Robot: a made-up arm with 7 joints.
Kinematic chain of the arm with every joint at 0, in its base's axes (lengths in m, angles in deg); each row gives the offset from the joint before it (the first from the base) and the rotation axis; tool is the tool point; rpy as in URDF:
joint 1: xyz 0 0 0.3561 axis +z
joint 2: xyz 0 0 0 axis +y
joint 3: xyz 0 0 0.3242 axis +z
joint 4: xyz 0.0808 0 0 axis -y
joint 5: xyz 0.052 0 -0.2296 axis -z
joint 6: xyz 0 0 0 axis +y
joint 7: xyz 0.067 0 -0.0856 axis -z
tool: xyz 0 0 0 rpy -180 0 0
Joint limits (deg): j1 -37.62..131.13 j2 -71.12..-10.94 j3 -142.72..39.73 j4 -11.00..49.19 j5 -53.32..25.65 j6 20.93..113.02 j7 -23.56..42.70
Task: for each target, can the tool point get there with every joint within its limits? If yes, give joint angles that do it. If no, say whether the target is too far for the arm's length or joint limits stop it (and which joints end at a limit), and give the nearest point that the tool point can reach.
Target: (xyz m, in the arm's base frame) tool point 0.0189 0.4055 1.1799
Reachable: no: too far | nearest point 0.0087 0.1871 0.7361 | short by 0.495 m
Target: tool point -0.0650 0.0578 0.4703
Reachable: yes | joints 116.04 -36.35 15.48 19.95 -2.16 99.16 25.34
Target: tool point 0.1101 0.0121 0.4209
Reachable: yes | joints -1.03 -36.82 6.71 -0.02 -9.07 40.79 32.52
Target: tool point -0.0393 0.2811 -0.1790
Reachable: no: joint limits stop it (at a limit: joint 1, joint 2, joint 3, joint 5) | nearest point -0.2061 0.0479 0.1577 | short by 0.442 m
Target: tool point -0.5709 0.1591 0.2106
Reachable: no: joint limits stop it (at a limit: joint 1, joint 3, joint 4, joint 5, joint 6) | nearest point -0.4095 0.0343 0.2646 | short by 0.211 m
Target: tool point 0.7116 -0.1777 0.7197
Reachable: no: too far | nearest point 0.3683 -0.0920 0.5443 | short by 0.395 m
